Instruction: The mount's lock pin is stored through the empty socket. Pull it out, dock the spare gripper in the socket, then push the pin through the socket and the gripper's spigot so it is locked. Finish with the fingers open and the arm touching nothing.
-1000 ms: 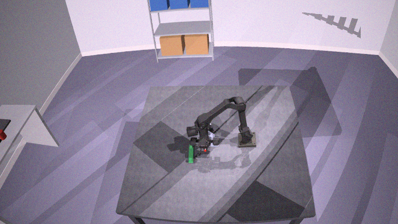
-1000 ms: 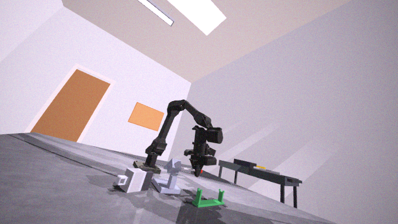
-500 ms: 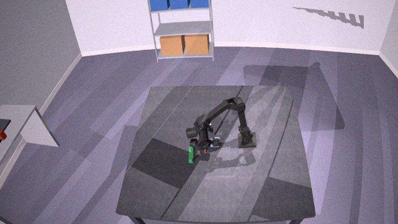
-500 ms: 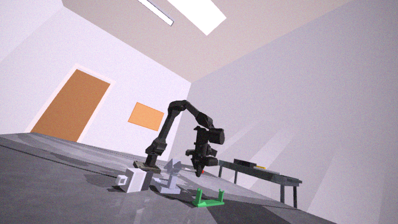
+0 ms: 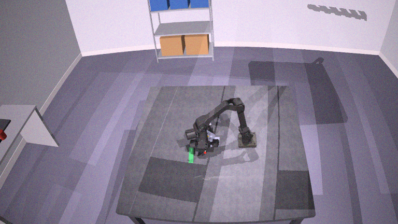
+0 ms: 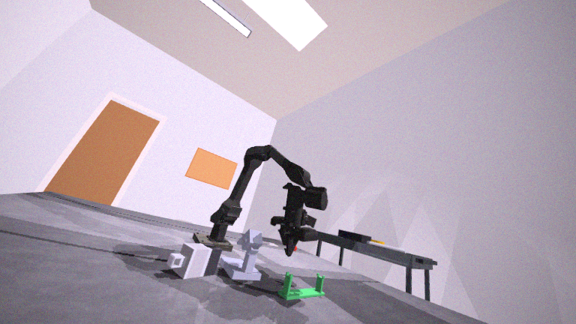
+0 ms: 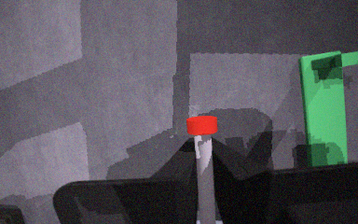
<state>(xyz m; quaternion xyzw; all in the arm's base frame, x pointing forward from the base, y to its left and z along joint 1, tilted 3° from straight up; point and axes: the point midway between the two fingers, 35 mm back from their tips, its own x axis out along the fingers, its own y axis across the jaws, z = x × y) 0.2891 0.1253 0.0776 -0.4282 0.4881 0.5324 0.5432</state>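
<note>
Now: the green cradle 11 cm ahead of my gripper tip, 4 cm below it and 2 cm to the right of it. Round my gripper tip: spare gripper: 28 cm to the right, 3 cm below; mount: 14 cm to the right, 2 cm behind, 1 cm below.
</note>
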